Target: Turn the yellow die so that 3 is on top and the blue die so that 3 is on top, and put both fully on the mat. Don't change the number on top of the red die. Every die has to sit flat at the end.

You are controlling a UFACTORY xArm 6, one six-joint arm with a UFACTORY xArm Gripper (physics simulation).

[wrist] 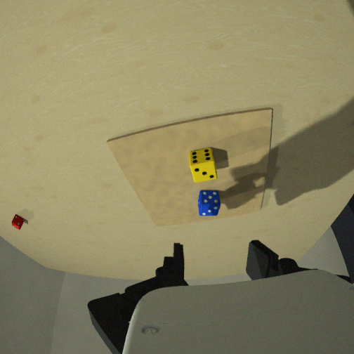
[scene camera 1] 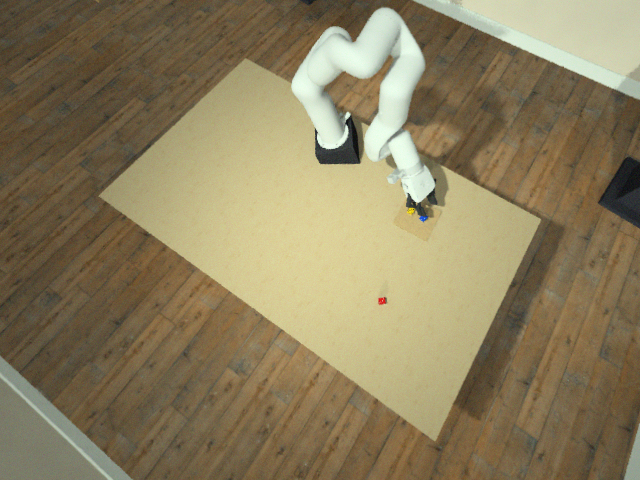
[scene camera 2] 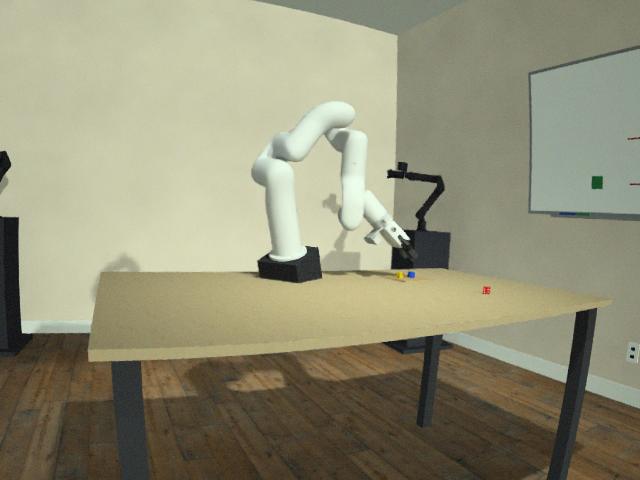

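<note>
The yellow die sits flat on the thin tan mat. In the wrist view its upward face shows 3 and its side towards the camera shows 6. The blue die sits flat on the mat near one edge, apart from the yellow die, with 3 up and 5 on the side. The red die lies off the mat; its top number is too small to read. My gripper is open and empty, above the dice.
The arm's black base stands on the wooden table behind the dice. The table's edge bounds the work area. A second, black arm stands on a dark pedestal beyond the table.
</note>
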